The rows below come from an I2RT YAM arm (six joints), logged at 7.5 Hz.
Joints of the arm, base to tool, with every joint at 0 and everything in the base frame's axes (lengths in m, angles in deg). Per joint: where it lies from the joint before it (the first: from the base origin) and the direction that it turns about. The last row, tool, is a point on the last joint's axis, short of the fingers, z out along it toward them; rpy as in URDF.
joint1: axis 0 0 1 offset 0 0 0.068
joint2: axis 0 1 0 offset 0.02 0.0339 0.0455
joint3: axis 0 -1 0 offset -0.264 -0.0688 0
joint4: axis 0 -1 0 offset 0.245 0.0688 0.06
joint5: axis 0 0 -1 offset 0.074 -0.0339 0.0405
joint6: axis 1 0 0 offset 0.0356 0 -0.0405
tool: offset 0 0 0 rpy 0 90 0
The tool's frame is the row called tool.
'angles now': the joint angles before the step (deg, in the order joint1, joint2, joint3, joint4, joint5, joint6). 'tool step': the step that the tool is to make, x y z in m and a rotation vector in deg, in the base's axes. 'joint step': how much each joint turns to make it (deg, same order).
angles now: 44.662, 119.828, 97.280, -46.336, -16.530, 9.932
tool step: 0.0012, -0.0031, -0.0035, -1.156, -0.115, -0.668
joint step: -0.323, 0.071, -0.548, -0.108, 0.969, 0.002
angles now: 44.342, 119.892, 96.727, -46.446, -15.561, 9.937
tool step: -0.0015, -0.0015, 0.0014, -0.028, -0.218, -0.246
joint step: 0.017, -0.612, -0.630, 0.205, 0.253, 0.193
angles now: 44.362, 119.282, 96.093, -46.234, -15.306, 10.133
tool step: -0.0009, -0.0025, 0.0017, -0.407, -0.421, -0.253
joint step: -0.105, -0.622, -0.529, -0.094, 0.600, -0.070
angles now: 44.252, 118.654, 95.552, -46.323, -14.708, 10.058
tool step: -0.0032, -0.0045, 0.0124, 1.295, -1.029, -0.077
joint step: -0.151, -2.277, -0.809, 0.175, -0.224, 0.009
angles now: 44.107, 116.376, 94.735, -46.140, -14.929, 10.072
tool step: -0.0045, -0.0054, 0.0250, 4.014, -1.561, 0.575
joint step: -0.263, -3.632, -0.269, 0.540, -1.989, -0.027
